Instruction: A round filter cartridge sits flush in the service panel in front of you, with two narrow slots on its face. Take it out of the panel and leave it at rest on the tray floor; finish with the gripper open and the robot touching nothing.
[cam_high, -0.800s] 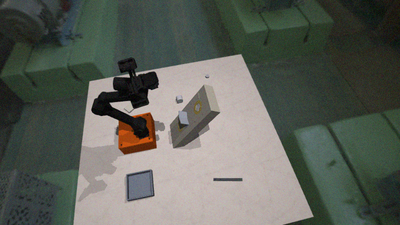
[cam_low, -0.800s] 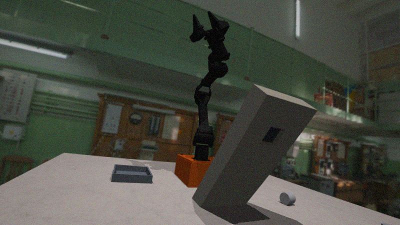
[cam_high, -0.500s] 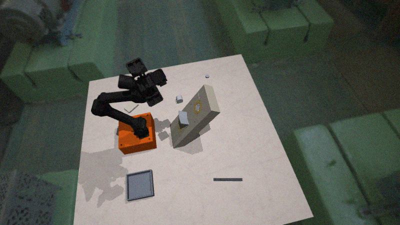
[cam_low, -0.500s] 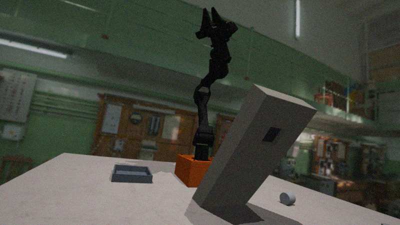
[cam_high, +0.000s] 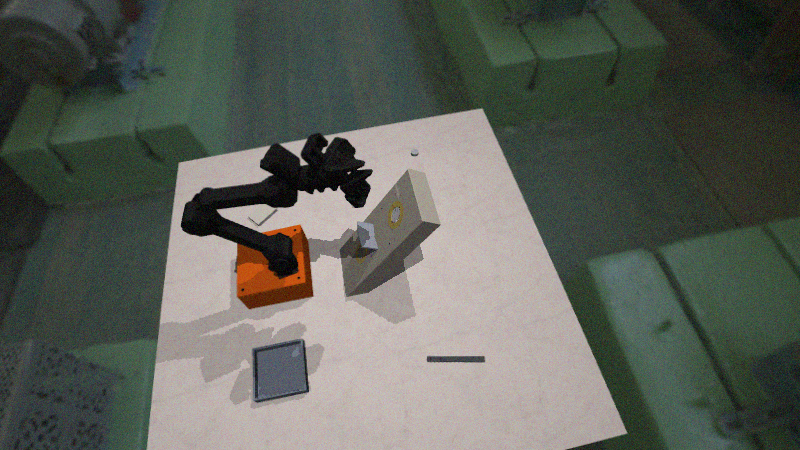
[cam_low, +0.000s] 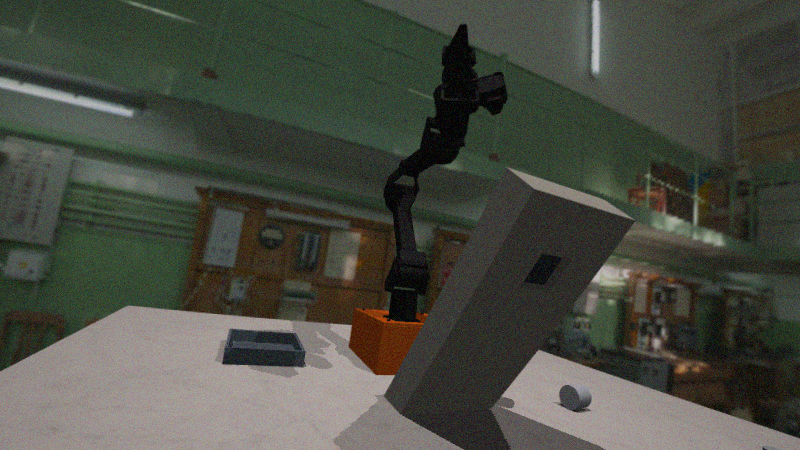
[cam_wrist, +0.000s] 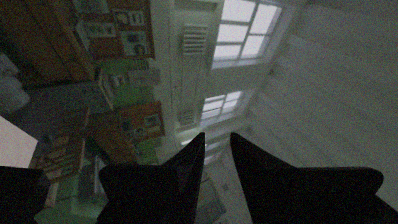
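Now: the round grey filter cartridge 9 cm ahead of my gripper tip, 9 cm to the left of it and 35 cm below it. The rest, counted from my gripper tip: grey tray (38 cm behind, 12 cm to the right, 61 cm below).
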